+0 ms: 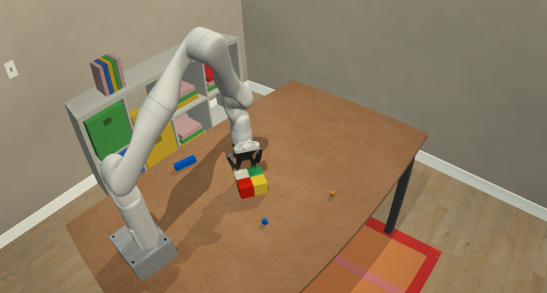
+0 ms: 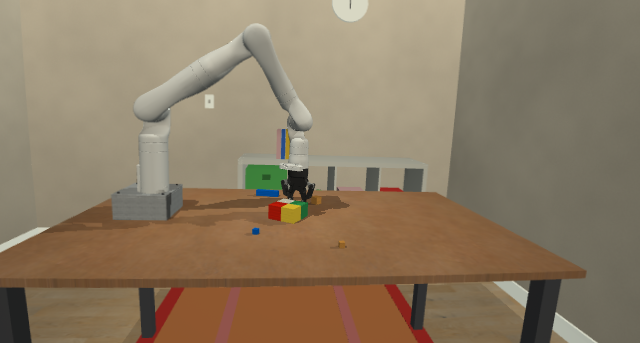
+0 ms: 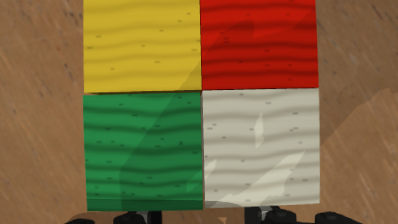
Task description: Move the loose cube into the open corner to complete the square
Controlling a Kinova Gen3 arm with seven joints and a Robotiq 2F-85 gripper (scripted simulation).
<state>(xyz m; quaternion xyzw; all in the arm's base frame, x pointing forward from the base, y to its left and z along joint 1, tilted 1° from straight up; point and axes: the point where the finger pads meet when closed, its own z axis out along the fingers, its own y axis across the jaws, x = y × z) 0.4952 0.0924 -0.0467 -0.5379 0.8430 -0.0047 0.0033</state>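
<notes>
Right now the white cube is 40 mm behind my hand, 20 mm to the right of it and 10 mm below it. Round my hand: green cube 40 mm to the right, 10 mm below, 10 mm ahead; red cube 70 mm to the right, 60 mm behind, 10 mm below; yellow cube 90 mm to the right, 10 mm below, 10 mm behind.
</notes>
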